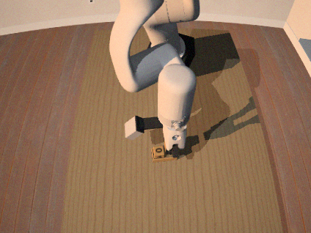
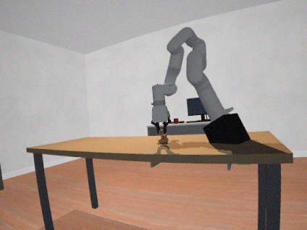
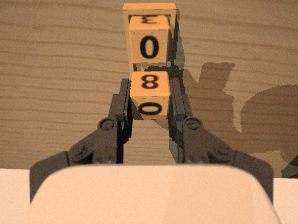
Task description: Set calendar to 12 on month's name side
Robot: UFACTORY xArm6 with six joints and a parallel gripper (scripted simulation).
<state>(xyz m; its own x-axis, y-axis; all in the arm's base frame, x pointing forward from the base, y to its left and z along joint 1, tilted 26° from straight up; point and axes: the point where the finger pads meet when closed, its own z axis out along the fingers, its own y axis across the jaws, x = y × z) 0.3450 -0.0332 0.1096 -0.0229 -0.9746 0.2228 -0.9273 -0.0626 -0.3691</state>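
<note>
Right now my hand is 50 mm above the number cube and 30 mm to the left of it. From my hand the other things lie so: tray 60 mm below, 20 mm to the right.
</note>
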